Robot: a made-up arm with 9 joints. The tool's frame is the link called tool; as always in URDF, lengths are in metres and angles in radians. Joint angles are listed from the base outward.
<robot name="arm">
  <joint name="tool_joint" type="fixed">
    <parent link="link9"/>
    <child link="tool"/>
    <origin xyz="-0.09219 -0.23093 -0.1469" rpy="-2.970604 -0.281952 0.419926"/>
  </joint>
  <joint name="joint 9" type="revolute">
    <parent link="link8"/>
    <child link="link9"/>
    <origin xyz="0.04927 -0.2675 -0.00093" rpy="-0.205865 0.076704 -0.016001"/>
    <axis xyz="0 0 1"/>
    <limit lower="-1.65" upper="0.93"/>
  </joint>
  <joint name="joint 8" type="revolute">
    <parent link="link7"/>
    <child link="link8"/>
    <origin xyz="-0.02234 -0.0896 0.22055" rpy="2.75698 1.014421 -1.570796"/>
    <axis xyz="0 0 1"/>
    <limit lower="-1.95" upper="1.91"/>
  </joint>
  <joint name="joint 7" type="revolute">
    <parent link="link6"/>
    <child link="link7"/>
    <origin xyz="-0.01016 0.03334 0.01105" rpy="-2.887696 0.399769 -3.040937"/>
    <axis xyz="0 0 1"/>
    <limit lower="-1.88" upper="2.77"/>
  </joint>
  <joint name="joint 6" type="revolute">
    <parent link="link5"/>
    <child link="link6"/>
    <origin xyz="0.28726 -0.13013 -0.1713" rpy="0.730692 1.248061 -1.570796"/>
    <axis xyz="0 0 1"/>
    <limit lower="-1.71" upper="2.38"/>
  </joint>
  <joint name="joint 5" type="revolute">
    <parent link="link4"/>
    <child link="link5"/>
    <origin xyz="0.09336 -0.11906 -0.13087" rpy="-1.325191 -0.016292 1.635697"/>
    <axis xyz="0 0 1"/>
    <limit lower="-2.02" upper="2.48"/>
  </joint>
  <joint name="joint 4" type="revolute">
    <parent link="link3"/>
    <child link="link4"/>
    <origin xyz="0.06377 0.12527 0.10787" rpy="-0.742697 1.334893 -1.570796"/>
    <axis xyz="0 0 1"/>
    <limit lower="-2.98" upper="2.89"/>
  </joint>
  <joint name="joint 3" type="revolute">
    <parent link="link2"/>
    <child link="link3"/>
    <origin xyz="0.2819 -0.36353 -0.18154" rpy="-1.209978 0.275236 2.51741"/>
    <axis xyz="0 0 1"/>
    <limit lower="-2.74" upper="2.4"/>
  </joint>
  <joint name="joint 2" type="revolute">
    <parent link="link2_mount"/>
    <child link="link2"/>
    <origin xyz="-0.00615 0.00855 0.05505" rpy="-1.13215 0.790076 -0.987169"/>
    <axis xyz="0 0 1"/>
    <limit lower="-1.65" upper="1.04"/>
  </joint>
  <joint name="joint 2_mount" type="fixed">
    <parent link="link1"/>
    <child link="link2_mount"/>
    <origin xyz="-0.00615 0.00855 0.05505" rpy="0 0 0"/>
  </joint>
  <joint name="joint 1" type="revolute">
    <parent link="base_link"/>
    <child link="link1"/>
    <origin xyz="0.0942 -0.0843 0.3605" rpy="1.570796 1.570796 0"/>
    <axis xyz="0 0 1"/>
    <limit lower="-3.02" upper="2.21"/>
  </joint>
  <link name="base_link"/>
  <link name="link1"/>
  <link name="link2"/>
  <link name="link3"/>
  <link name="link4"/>
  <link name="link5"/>
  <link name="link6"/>
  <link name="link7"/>
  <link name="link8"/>
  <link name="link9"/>
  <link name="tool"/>
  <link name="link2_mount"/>
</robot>
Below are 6 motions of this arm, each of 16 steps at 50 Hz.
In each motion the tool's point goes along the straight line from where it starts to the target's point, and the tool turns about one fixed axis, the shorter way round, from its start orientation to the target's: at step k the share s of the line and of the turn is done. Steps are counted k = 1, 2, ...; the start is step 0. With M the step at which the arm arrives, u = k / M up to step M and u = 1 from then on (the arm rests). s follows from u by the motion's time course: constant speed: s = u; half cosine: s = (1 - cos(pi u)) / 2; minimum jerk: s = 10 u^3 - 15 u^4 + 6 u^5.
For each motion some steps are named. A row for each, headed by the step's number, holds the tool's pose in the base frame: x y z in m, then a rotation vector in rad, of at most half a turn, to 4 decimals.
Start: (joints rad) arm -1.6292 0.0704 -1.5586 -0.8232 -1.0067 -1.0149 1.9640 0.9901 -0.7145
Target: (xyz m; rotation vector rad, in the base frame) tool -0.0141 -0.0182 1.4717 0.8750 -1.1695 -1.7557
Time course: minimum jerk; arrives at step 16
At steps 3, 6, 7, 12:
3: -0.0402 0.0972 1.3749 1.1568 -1.4881 -1.8309
6: -0.0340 0.0697 1.3979 1.0885 -1.4114 -1.8170
7: -0.0310 0.0565 1.4090 1.0559 -1.3747 -1.8094
12: -0.0169 -0.0056 1.4612 0.9050 -1.2037 -1.7659

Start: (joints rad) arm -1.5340 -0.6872 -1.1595 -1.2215 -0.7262 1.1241 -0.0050 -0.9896 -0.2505
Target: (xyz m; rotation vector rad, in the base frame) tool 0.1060 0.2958 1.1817 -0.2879 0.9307 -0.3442
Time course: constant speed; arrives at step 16
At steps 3, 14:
3: 0.0553 0.0346 1.1878 -0.1220 0.7165 -0.1610
14: 0.0982 0.2556 1.1826 -0.2621 0.8981 -0.3158

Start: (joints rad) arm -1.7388 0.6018 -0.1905 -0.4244 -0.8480 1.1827 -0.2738 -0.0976 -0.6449
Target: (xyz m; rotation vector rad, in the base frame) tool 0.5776 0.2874 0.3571 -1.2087 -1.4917 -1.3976
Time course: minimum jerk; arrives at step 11
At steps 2, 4, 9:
2: 0.5232 0.4044 0.4338 -0.9010 -1.5731 -1.3166
4: 0.5353 0.3784 0.4168 -0.9691 -1.5574 -1.3359
9: 0.5750 0.2929 0.3607 -1.1942 -1.4961 -1.3941

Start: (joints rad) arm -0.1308 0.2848 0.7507 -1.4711 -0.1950 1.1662 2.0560 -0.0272 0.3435
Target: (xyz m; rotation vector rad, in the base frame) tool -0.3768 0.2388 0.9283 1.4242 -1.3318 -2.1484
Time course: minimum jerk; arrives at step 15
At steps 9, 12, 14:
9: -0.2760 0.2211 0.8758 1.2115 -1.4722 -2.2564
12: -0.3584 0.2356 0.9187 1.3867 -1.3580 -2.1693
14: -0.3760 0.2387 0.9279 1.4225 -1.3330 -2.1494

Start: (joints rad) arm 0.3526 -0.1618 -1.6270 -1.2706 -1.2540 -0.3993 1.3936 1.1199 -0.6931
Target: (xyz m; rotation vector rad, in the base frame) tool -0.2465 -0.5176 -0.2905 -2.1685 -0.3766 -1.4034
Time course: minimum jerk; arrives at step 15
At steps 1, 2, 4, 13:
1: -0.4864 -0.5541 -0.1916 -2.3614 -0.1684 -0.9068
2: -0.4824 -0.5535 -0.1933 -2.3590 -0.1719 -0.9152
4: -0.4577 -0.5497 -0.2034 -2.3435 -0.1935 -0.9675
13: -0.2511 -0.5183 -0.2886 -2.1731 -0.3726 -1.3941

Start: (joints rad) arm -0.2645 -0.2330 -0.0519 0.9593 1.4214 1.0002 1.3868 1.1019 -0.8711
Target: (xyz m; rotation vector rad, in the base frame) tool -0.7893 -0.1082 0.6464 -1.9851 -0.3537 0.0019
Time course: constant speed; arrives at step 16
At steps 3, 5, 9, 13, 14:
3: -0.7870 -0.2722 0.7572 -2.1546 -0.2428 0.3883
5: -0.7874 -0.2470 0.7402 -2.1314 -0.2609 0.3274
9: -0.7881 -0.1965 0.7061 -2.0819 -0.2960 0.2072
13: -0.7888 -0.1461 0.6720 -2.0281 -0.3295 0.0891
14: -0.7889 -0.1334 0.6635 -2.0140 -0.3377 0.0599

